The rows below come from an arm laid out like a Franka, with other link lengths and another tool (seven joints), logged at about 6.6 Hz.
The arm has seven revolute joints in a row. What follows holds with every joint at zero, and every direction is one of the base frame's.
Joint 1 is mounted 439.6 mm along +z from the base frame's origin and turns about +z.
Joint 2 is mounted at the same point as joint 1 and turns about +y.
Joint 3 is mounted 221.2 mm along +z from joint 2 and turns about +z.
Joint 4 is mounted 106.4 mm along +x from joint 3 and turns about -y.
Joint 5 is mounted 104 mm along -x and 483.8 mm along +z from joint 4 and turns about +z.
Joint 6 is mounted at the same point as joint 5 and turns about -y.
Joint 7 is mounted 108.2 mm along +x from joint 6 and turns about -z.
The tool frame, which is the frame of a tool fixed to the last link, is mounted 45 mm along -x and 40 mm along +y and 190.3 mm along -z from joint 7; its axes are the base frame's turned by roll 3.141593, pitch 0.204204 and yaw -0.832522 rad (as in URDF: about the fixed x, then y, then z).
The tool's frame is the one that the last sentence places.
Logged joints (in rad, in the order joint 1, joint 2, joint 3, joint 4, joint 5, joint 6, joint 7), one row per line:
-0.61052 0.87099 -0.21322 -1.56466 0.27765 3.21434 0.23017
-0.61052 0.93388 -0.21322 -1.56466 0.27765 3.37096 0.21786
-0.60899 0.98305 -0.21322 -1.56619 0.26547 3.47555 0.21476
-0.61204 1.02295 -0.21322 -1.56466 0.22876 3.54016 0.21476
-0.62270 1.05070 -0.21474 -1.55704 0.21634 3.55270 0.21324
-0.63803 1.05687 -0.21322 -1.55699 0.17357 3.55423 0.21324
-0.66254 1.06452 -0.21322 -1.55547 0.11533 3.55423 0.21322
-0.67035 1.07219 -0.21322 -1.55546 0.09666 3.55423 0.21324
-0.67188 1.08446 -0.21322 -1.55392 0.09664 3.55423 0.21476
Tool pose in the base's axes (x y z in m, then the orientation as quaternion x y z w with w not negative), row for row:
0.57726 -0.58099 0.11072 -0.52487 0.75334 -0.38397 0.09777
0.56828 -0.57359 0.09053 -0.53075 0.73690 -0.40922 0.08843
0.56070 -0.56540 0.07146 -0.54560 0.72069 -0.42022 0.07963
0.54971 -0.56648 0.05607 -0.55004 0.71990 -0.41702 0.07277
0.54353 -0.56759 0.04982 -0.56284 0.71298 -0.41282 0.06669
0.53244 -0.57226 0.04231 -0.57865 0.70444 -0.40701 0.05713
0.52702 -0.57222 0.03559 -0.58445 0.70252 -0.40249 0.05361
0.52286 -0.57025 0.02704 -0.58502 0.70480 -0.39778 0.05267
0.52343 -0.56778 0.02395 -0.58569 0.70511 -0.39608 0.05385
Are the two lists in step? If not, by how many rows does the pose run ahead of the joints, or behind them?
The pose runs 1 row ahead of the joints: the pose in row i belongs to the joints in row i + 1.
